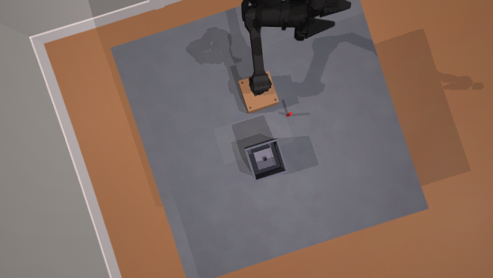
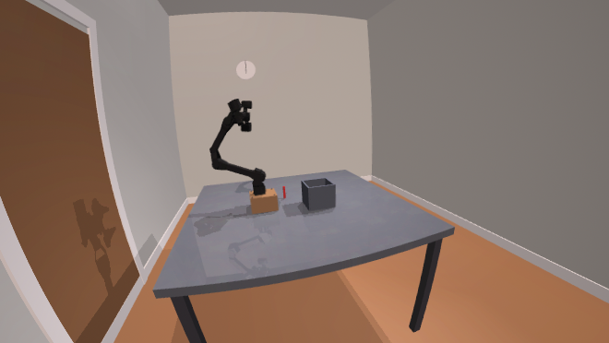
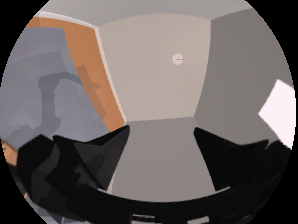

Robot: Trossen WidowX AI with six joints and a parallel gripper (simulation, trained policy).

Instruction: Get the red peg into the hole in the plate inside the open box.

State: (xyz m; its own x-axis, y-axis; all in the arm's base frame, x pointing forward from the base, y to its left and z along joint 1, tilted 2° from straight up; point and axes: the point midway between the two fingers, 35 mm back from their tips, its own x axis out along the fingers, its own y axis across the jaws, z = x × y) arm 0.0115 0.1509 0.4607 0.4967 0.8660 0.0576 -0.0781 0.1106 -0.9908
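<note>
Now: the red peg 510 mm below my gripper tip, 160 mm ahead of it and 110 mm to the right of it. Also, from my gripper tip: light plate 500 mm below, 320 mm to the right, 300 mm ahead.
</note>
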